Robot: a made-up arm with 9 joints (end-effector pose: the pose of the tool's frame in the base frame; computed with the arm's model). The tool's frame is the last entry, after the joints.
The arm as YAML. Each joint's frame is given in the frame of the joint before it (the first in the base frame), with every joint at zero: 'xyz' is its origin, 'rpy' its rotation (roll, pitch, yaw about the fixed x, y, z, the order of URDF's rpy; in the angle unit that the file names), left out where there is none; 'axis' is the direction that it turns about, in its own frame. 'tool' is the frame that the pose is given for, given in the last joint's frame.
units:
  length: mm
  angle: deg
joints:
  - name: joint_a
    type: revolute
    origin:
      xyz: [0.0, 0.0, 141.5]
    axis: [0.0, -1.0, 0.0]
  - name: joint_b
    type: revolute
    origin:
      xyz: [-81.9, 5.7, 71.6]
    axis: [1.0, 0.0, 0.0]
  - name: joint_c
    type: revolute
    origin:
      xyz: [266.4, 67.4, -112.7]
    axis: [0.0, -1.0, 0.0]
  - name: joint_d
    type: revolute
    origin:
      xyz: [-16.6, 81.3, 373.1]
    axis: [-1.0, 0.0, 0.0]
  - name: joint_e
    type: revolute
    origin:
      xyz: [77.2, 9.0, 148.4]
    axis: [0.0, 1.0, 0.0]
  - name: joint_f
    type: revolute
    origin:
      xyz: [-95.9, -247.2, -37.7]
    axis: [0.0, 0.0, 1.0]
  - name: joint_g
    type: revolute
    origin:
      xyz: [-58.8, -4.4, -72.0]
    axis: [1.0, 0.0, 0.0]
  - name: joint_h
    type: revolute
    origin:
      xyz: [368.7, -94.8, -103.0]
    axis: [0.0, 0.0, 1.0]
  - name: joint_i
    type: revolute
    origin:
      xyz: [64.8, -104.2, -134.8]
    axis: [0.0, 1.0, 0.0]
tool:
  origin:
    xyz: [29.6, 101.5, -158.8]
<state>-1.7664 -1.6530 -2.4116 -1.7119 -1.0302 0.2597 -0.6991 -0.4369 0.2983</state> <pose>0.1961 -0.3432 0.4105 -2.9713 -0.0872 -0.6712</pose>
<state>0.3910 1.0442 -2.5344 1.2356 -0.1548 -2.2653 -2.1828 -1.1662 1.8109</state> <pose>0.8356 0.5132 0.4289 -1.1000 -0.5744 -1.6663</pose>
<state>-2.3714 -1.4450 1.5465 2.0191 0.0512 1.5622 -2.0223 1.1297 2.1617</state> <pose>-0.1871 0.0051 0.3868 -1.3672 -2.3911 -1.4344</pose>
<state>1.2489 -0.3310 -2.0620 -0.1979 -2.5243 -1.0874 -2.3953 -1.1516 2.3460</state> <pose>0.2887 -0.4762 0.5513 -2.1982 0.4085 2.1776</pose>
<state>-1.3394 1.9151 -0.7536 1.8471 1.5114 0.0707 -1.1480 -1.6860 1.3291</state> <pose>0.1875 -0.6534 -0.5154 -1.5455 1.7496 -0.0256</pose>
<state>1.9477 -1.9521 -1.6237 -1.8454 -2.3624 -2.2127 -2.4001 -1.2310 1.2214</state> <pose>0.1173 -0.5291 0.4905 -2.3640 -0.3187 -0.9943</pose>
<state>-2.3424 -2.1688 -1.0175 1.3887 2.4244 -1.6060 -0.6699 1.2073 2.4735</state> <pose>-1.1055 -0.0930 -0.3460 0.5683 -0.7186 -1.7438</pose>
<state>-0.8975 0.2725 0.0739 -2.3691 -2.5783 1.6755 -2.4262 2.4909 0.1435</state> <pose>0.2837 0.0405 0.3573 0.5395 2.7689 0.0213</pose>
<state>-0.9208 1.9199 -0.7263 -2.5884 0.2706 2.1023 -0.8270 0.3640 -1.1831</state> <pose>0.1422 -0.3974 -0.3160 -0.9748 -1.1260 -2.6650</pose>
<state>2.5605 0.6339 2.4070 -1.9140 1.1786 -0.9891 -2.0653 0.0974 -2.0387</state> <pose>-0.4891 0.1501 -0.0524 1.0053 0.2280 0.7886</pose>
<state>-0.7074 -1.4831 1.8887 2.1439 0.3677 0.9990 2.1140 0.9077 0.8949</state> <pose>0.0107 -0.2923 -0.0891 -1.1085 0.4853 1.1517</pose>
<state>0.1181 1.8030 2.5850 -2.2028 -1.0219 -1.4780 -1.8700 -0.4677 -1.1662</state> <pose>0.4143 -0.1195 0.8413 2.0418 -1.4845 -1.6242</pose>
